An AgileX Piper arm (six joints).
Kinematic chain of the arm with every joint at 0, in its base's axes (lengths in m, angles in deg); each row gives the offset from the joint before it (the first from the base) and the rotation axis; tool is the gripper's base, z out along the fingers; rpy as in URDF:
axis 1: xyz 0 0 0.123 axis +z
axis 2: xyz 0 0 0 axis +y
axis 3: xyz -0.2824 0 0.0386 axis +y
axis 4: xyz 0.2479 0 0.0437 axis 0.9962 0 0.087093
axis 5: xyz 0 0 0 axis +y
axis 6: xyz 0.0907 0 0.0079 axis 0.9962 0 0.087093
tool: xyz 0 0 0 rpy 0 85.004 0
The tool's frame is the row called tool.
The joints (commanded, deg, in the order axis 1, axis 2, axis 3, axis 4, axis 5, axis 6), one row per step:
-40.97, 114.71, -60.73, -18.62, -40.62, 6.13
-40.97, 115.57, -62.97, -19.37, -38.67, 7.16
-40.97, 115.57, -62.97, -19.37, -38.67, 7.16
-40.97, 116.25, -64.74, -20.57, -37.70, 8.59
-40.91, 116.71, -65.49, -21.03, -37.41, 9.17
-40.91, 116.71, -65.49, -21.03, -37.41, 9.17
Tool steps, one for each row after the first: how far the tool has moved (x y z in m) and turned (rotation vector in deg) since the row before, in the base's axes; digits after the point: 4 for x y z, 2 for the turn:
0.0057, -0.0050, 0.0011, 0.46, 0.50, -0.04
0.0000, 0.0000, 0.0000, 0.00, 0.00, 0.00
0.0049, -0.0033, 0.0016, 0.32, -0.11, 0.40
0.0025, -0.0012, -0.0004, 0.19, -0.03, 0.22
0.0000, 0.0000, 0.0000, 0.00, 0.00, 0.00

